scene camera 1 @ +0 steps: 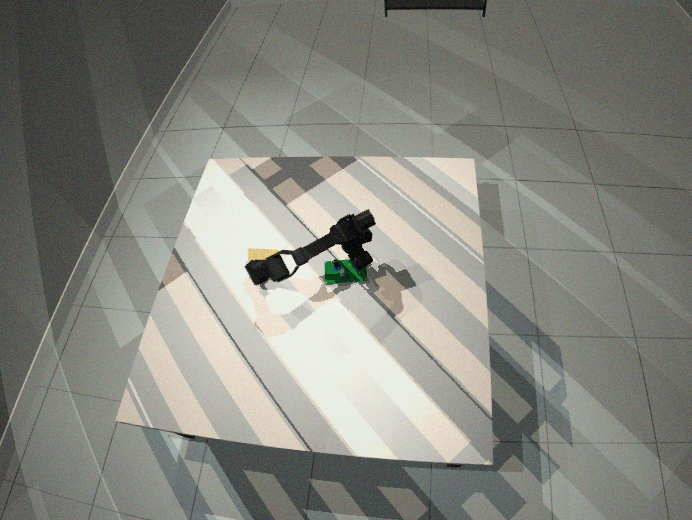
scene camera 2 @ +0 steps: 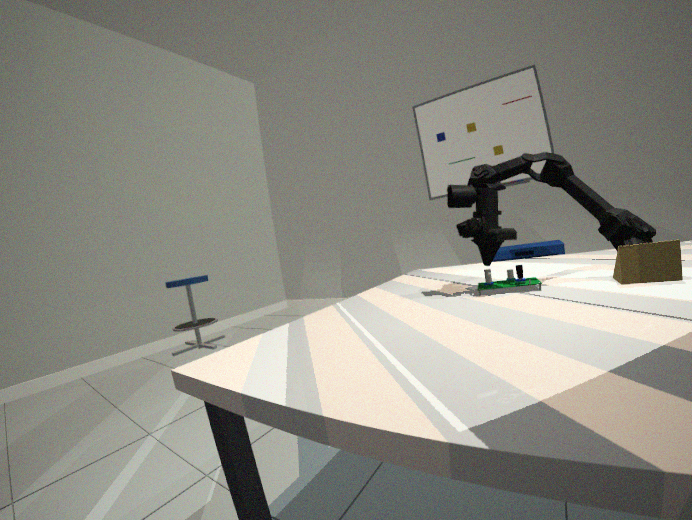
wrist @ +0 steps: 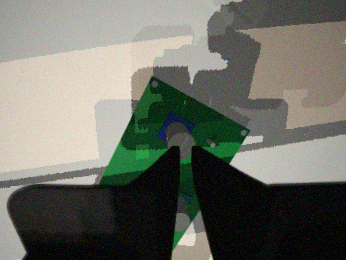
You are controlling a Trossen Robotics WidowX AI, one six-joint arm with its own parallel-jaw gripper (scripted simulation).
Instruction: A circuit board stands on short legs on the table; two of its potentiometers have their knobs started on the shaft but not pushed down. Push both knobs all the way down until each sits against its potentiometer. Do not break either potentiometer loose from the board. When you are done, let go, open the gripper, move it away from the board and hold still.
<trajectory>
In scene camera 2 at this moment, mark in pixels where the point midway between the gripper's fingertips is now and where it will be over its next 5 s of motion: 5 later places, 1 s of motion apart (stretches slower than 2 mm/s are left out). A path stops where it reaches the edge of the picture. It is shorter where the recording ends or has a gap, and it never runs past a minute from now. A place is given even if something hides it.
My gripper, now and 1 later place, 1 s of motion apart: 487,265; 559,246
</trajectory>
